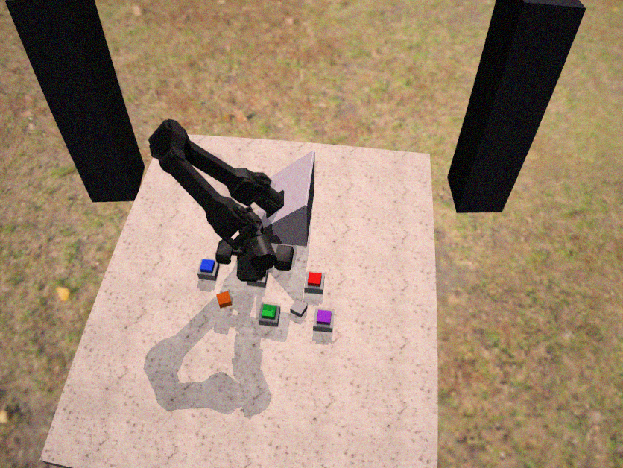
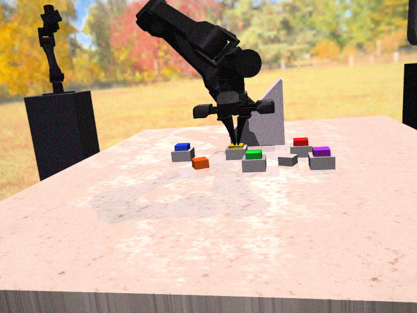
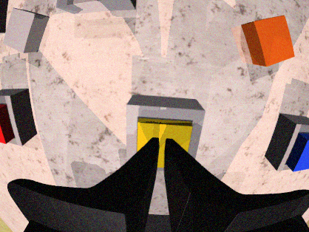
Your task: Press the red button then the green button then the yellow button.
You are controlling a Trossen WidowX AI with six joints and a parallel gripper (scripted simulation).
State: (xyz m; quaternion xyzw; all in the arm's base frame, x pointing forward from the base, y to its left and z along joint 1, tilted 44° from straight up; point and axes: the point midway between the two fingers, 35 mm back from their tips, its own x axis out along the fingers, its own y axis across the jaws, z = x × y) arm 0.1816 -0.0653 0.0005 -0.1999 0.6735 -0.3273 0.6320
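Now: gripper tip 1 cm above the yellow button. Round my gripper tip: orange block: 7 cm ahead, 9 cm to the right, 2 cm below; then blue button: 2 cm behind, 13 cm to the right; then green button: 11 cm ahead, 3 cm to the left.
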